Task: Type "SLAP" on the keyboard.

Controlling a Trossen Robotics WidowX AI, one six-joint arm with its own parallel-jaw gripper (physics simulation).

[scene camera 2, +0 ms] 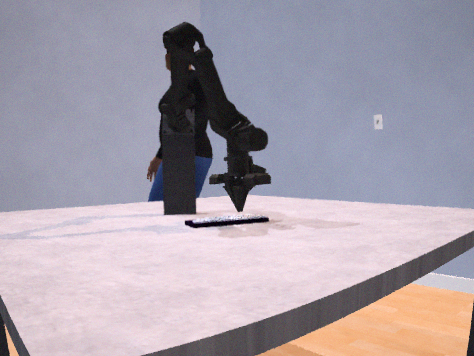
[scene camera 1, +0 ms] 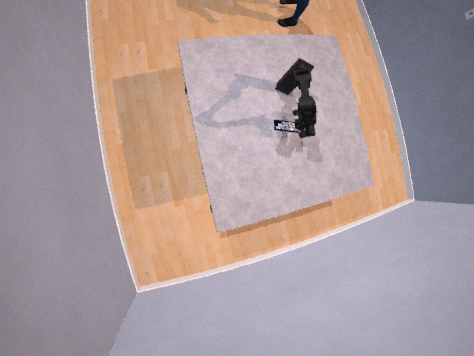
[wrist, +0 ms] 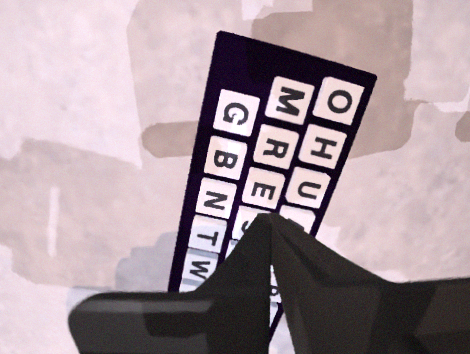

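The dark keyboard with white letter keys lies flat on the table. My gripper is shut and empty, pointing down, its tips a little above the keyboard. In the wrist view the tips overlap the edge of the S key and the lower part of a key beside it, below the U key. The keys O, H, M, R, E, G, B, N, T and W show. The fingers hide much of the near keyboard, including L; a key that looks like P partly shows.
The grey table carries the arm's dark base post behind the keyboard. A person in dark top and blue trousers stands beyond the table, partly behind the arm. Arm shadows cross the table around the keyboard.
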